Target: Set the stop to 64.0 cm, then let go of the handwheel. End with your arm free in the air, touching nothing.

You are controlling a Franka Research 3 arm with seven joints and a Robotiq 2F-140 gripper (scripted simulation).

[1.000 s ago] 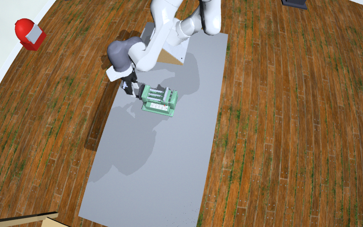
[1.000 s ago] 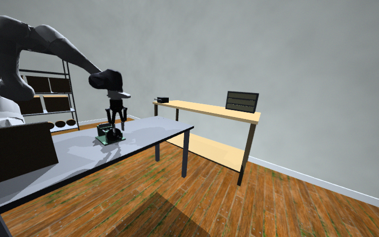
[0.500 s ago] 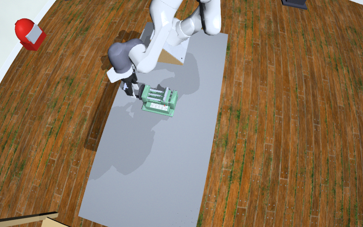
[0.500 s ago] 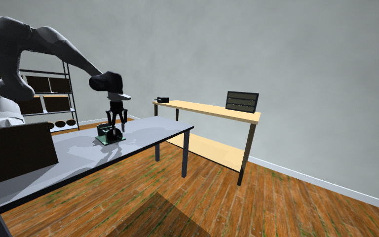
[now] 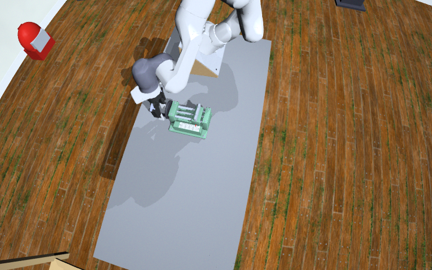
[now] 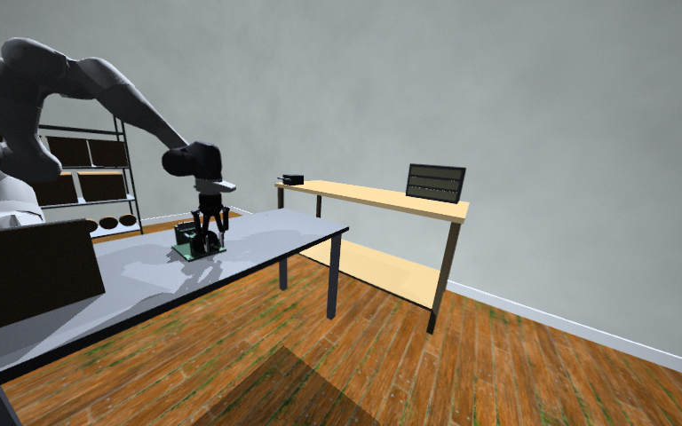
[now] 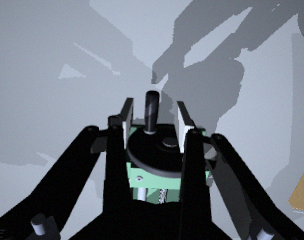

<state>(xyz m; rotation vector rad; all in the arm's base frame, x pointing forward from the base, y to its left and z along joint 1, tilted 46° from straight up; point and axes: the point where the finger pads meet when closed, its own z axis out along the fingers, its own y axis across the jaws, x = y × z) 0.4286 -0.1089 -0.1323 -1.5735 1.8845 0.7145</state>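
The dark handwheel lies 20 mm below my hand and 10 mm to the left of it. Also, from my hand: stop carriage 180 mm to the left, 20 mm ahead, 10 mm above.
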